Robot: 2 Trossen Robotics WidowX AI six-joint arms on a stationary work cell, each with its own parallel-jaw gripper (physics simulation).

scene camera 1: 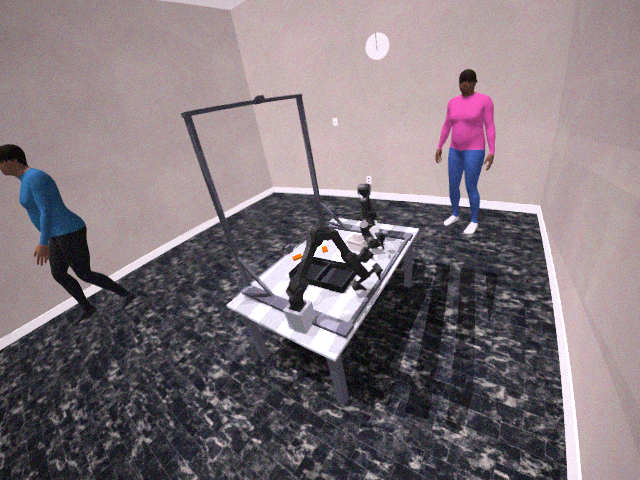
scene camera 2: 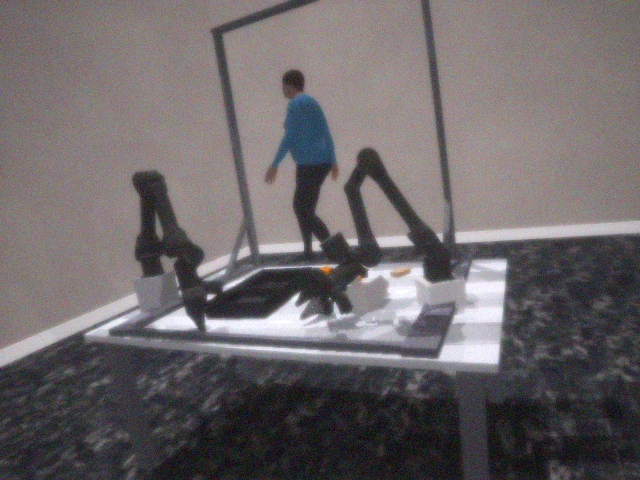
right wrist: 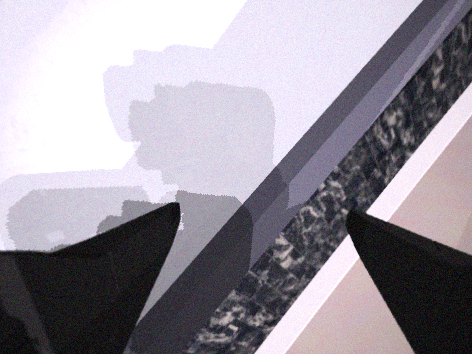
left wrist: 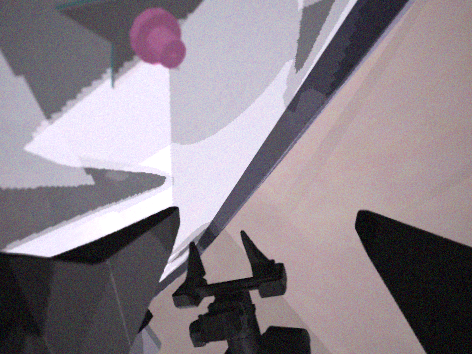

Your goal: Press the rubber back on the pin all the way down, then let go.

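Where they show: left gripper, fingertip midpoint: [scene camera 1: 378,254] [scene camera 2: 297,313] [left wrist: 267,216]; right gripper, fingertip midpoint: [scene camera 1: 373,284] [scene camera 2: 204,330] [right wrist: 262,213] [left wrist: 215,236]; left arm's base, link origin: [scene camera 2: 438,278]; right arm's base, link origin: [scene camera 1: 297,305] [scene camera 2: 153,274].
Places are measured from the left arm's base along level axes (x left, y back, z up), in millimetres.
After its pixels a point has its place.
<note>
The pink rubber back [left wrist: 156,37] @[x -10, y -305, z -63 mm], a wide disc with a narrower knob, shows at the upper left of the left wrist view. It is over a grey star-shaped pin with thin teal edges [left wrist: 112,65] @[x -20, y -310, z -71 mm], partly cut off by the frame. Whether any gap remains under the back cannot be told. My left gripper [scene camera 1: 379,240] [scene camera 2: 323,308] [left wrist: 267,216] @[x -15, y -383, z -23 mm] is open and empty; the back lies beyond its fingertips, nearer the left finger in that view, not between them. My right gripper [scene camera 1: 368,277] @[x -95, y -637, z -50 mm] [scene camera 2: 212,308] [left wrist: 215,236] @[x -95, y -637, z -50 mm] [right wrist: 262,213] @[x -95, y -637, z -50 mm] is open and empty near the table edge.
A black tray [scene camera 1: 325,285] @[x -359, y -596, z -42 mm] [scene camera 2: 242,314] @[x -197, y -536, z -58 mm] lies on the table by the right arm. A pale box [scene camera 1: 355,241] @[x -137, y -128, z -56 mm] [scene camera 2: 369,295] @[x -68, y -178, z -31 mm] stands near the left gripper. Orange blocks [scene camera 1: 297,256] @[x -556, y -222, z -56 mm] [scene camera 1: 324,249] @[x -364, y -177, z -57 mm] [scene camera 2: 400,271] @[x -323, y 1, z -55 mm] lie farther back. A dark frame [scene camera 1: 206,175] @[x -852, y -500, z 659 mm] rises along one side.
</note>
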